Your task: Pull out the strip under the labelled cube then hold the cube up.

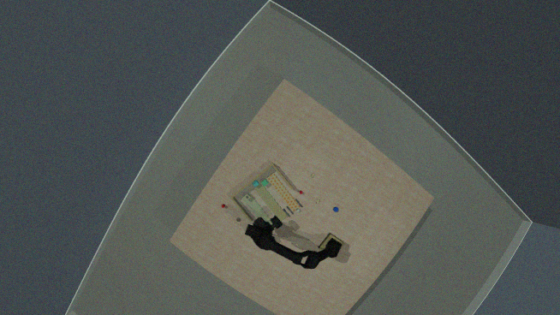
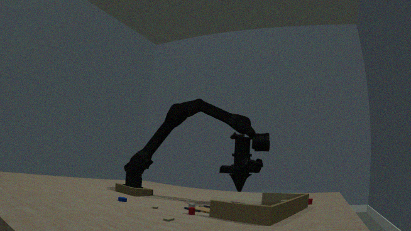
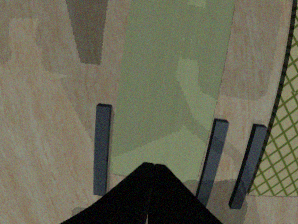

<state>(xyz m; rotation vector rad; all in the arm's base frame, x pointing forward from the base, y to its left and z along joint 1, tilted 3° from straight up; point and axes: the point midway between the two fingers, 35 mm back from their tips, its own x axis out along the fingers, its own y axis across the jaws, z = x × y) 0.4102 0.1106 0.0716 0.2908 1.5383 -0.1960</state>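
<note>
My gripper tip is now 90 mm short of the pale green strip, 30 mm to the left of it and 50 mm above it. The rest, counted from my gripper tip: blue piece: 300 mm behind, 300 mm to the right, 50 mm below; grey piece: 160 mm ahead, 80 mm to the left, 50 mm below; pale cube: 190 mm ahead, 70 mm to the right, 30 mm below.
</note>
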